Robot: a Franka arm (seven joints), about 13 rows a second.
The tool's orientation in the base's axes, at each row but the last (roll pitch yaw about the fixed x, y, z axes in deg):
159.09 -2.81 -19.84
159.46 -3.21 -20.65
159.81 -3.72 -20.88
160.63 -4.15 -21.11
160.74 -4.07 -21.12
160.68 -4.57 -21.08
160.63 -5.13 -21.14
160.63 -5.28 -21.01
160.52 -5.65 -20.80
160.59 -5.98 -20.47
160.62 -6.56 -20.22
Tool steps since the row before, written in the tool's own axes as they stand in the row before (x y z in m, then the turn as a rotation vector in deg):
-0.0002 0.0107 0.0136 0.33 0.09 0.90
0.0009 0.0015 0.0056 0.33 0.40 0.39
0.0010 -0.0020 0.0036 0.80 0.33 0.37
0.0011 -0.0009 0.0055 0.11 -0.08 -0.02
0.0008 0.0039 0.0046 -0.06 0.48 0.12
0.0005 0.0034 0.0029 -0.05 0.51 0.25
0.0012 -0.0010 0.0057 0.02 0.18 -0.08
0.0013 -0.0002 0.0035 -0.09 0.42 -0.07
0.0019 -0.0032 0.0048 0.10 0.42 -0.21
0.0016 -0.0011 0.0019 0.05 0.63 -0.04
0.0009 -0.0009 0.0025 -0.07 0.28 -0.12
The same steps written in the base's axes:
-0.0048 -0.0140 -0.0089 0.21 -0.51 -0.79
-0.0001 -0.0036 -0.0047 0.14 -0.60 -0.21
0.0014 0.0001 -0.0040 0.60 -0.70 -0.18
0.0010 -0.0014 -0.0054 0.13 0.04 0.00
-0.0009 -0.0052 -0.0030 -0.24 -0.44 0.04
-0.0009 -0.0041 -0.0016 -0.24 -0.51 -0.07
0.0012 -0.0015 -0.0056 -0.04 -0.14 0.14
0.0011 -0.0015 -0.0032 -0.24 -0.31 0.20
0.0028 0.0005 -0.0054 -0.05 -0.33 0.35
0.0018 -0.0003 -0.0020 -0.18 -0.55 0.25
0.0011 -0.0004 -0.0025 -0.16 -0.18 0.20

